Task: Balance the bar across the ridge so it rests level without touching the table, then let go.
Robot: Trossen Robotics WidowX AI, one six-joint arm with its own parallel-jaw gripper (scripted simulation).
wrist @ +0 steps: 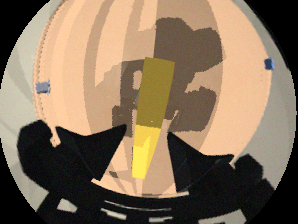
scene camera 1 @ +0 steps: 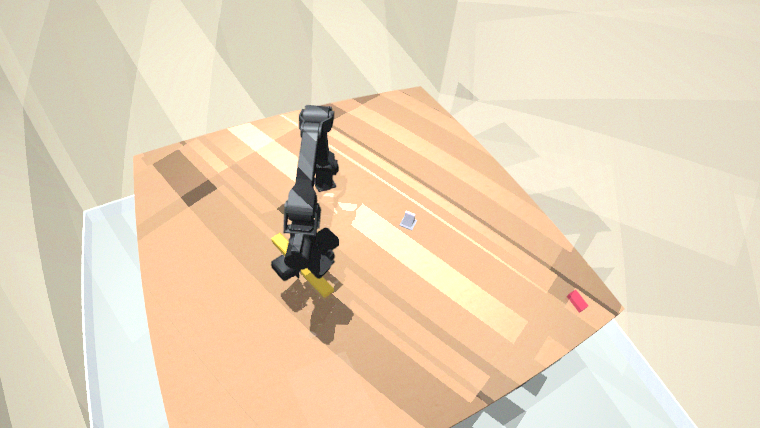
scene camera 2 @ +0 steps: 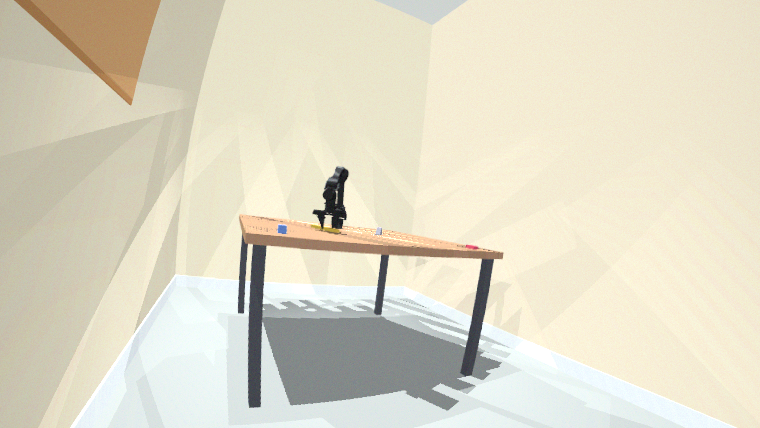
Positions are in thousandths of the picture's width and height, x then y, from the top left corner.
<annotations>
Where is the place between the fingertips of the gripper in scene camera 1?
405, 634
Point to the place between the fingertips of the gripper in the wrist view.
495, 587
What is the gripper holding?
Nothing.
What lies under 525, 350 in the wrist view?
A yellow bar.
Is the gripper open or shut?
Open.
</annotations>
